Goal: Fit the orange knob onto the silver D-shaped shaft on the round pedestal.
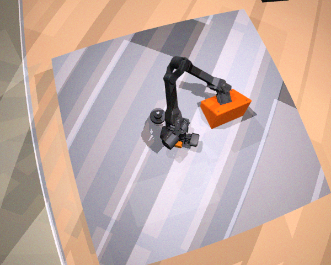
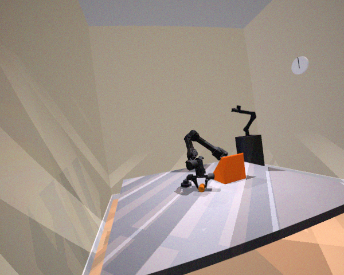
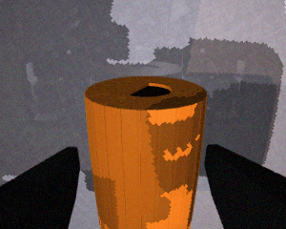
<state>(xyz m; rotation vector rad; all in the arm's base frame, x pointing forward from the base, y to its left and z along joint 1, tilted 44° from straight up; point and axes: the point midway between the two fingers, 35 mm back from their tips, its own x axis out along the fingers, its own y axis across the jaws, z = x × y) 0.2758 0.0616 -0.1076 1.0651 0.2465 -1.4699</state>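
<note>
Right now the orange knob is 1 cm ahead of my gripper tip, 1 cm to the left of it and 1 cm above it. Also, from my gripper tip: dark round pedestal: 7 cm ahead, 16 cm to the right, 2 cm above.
</note>
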